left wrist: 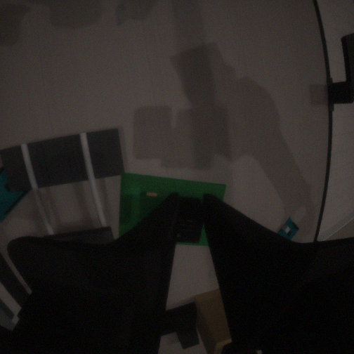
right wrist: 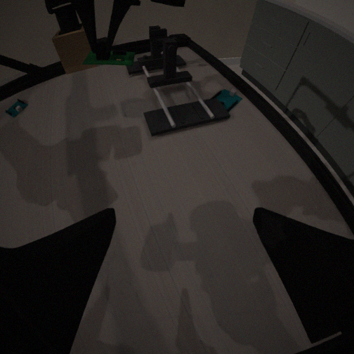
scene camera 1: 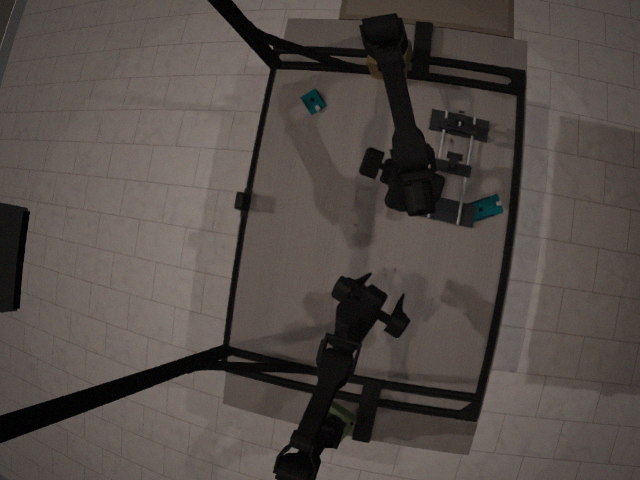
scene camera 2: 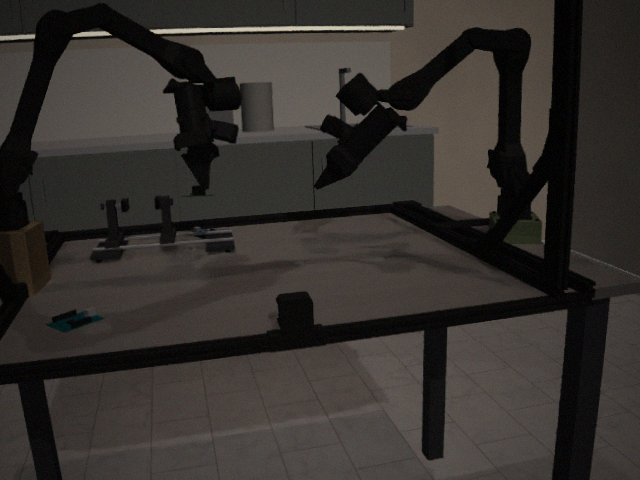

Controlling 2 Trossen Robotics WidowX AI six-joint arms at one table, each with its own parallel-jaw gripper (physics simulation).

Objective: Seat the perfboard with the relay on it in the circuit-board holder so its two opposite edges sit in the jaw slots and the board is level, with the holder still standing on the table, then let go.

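Frame: origin at the left arm's base, x ahead, y left, z up, level; millimetres.
Seen in the pictures: left gripper, between the fingertips: [scene camera 2: 205,189]; right gripper, between the fingertips: [scene camera 1: 387,284] [scene camera 2: 319,184]; left arm's base, origin of its link: [scene camera 2: 6,227]; right arm's base, origin of its link: [scene camera 1: 331,426].
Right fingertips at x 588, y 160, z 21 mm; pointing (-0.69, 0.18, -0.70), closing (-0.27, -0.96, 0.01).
Note:
Offsets run from my right fingertips to a thing's top centre. "spot": to the spot under its first point.
The green perfboard @(dx -247, dy -36, dz +19 mm) [scene camera 2: 206,195] [left wrist: 137,187] [right wrist: 92,60] hangs roughly level in the air. My left gripper [scene camera 2: 203,188] [left wrist: 190,199] is shut on its dark relay [left wrist: 189,227]. In scene camera 1 the left arm hides both. The dark circuit-board holder @(spot: dx -457, dy +5, dz -121 mm) [scene camera 1: 438,119] [scene camera 2: 107,253] [left wrist: 55,162] [right wrist: 187,117] stands on the table, with two upright jaws on pale rods. In scene camera 2 the perfboard is to the right of the nearer jaw [scene camera 2: 165,219], about at jaw-top height or slightly above, apart from it. My right gripper [scene camera 1: 386,285] [scene camera 2: 316,186] [right wrist: 186,215] is open and empty, away from the holder.
A teal board @(dx -257, dy +186, dz -124 mm) [scene camera 1: 487,207] [right wrist: 229,100] lies against the holder's end plate. Another teal board @(dx -425, dy -354, dz -124 mm) [scene camera 1: 313,101] [scene camera 2: 74,320] [left wrist: 288,228] lies on the other side of the table. A black box @(spot: dx -93, dy -447, dz -82 mm) [scene camera 1: 242,200] [scene camera 2: 295,310] sits on the frame rail. Black rails border the table.

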